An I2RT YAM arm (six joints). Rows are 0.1 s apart.
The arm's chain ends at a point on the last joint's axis. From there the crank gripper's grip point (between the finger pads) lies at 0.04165 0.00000 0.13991 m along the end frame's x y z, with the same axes.
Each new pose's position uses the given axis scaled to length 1; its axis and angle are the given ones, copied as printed.
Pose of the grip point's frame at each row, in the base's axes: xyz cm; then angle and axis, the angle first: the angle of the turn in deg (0 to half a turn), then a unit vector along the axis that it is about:
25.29 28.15 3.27 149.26 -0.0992 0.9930 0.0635
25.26 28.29 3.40 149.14 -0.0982 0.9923 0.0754
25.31 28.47 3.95 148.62 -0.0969 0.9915 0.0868
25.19 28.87 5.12 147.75 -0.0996 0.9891 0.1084
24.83 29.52 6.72 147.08 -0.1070 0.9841 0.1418
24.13 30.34 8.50 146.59 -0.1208 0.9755 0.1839
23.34 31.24 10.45 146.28 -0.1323 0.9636 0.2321
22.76 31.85 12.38 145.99 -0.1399 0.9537 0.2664
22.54 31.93 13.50 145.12 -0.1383 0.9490 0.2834
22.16 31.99 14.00 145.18 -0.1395 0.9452 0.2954
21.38 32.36 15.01 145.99 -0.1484 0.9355 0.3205
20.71 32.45 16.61 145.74 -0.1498 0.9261 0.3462
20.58 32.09 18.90 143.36 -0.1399 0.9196 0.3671
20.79 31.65 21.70 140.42 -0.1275 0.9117 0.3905
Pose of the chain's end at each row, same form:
21.86 26.43 17.35 149.26 -0.0992 0.9930 0.0635
21.83 26.23 17.44 149.14 -0.0982 0.9923 0.0754
21.79 26.09 17.91 148.62 -0.0969 0.9915 0.0868
21.53 25.87 18.93 147.75 -0.0996 0.9891 0.1084
21.15 25.60 20.29 147.08 -0.1070 0.9841 0.1418
20.55 25.28 21.72 146.59 -0.1208 0.9755 0.1839
19.97 24.92 23.17 146.28 -0.1323 0.9636 0.2321
19.55 24.65 24.67 145.99 -0.1399 0.9537 0.2664
19.22 24.29 25.49 145.12 -0.1383 0.9490 0.2834
18.93 24.06 25.82 145.18 -0.1395 0.9452 0.2954
18.56 23.84 26.52 145.99 -0.1484 0.9355 0.3205
18.01 23.32 27.68 145.74 -0.1498 0.9261 0.3462
17.39 22.46 29.40 143.36 -0.1399 0.9196 0.3671
16.99 21.51 31.49 140.42 -0.1275 0.9117 0.3905

